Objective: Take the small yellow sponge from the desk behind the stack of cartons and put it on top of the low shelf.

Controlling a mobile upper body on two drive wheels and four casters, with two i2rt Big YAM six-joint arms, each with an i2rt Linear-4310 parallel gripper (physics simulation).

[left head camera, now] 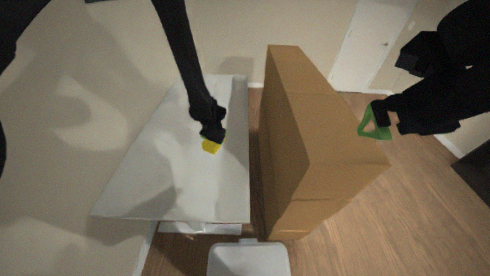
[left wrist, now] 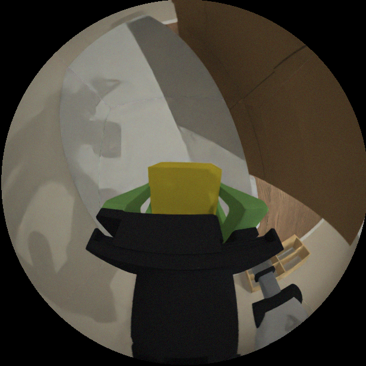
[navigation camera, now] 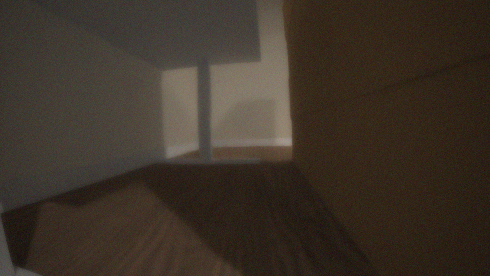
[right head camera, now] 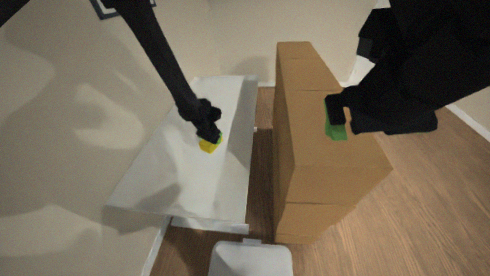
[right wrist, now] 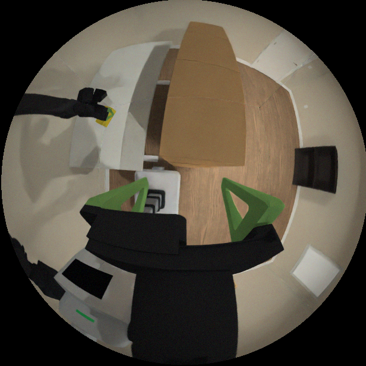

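The small yellow sponge is between the green fingers of my left gripper, which is shut on it. It appears held above the white desk. My right gripper is open and empty, high over the stack of cartons. A low dark shelf-like unit stands at the right. I cannot tell for sure whether it is the low shelf.
The cartons stand close beside the desk, with a narrow gap between. In the navigation camera, the desk underside and desk leg are left of the cartons. A wooden compartment unit shows at lower right. A door is behind.
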